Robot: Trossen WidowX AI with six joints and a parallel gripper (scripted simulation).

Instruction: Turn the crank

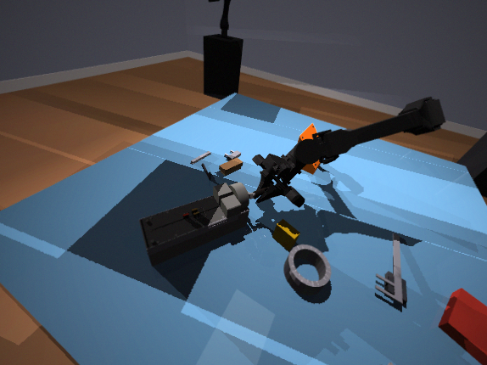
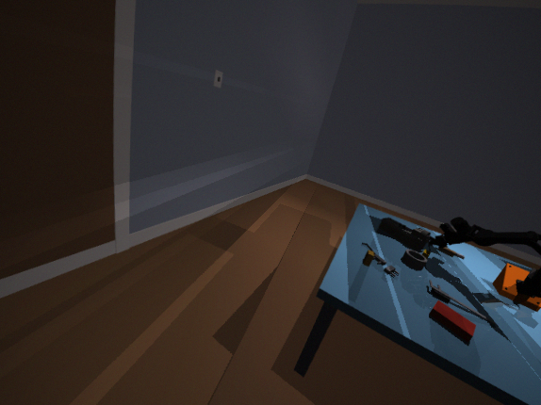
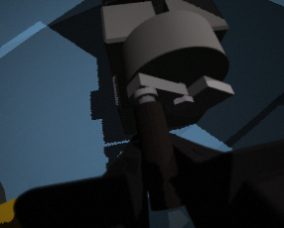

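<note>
Right now my gripper tip is 30 mm short of the yellow block, 110 mm to the right of it and 50 mm above it. Round my gripper tip: dark crank handle (10 mm behind, 10 mm to the left, 30 mm above); then red pointer (140 mm ahead, 130 mm to the right); then brown block (160 mm behind, 160 mm to the right, 60 mm below).
</note>
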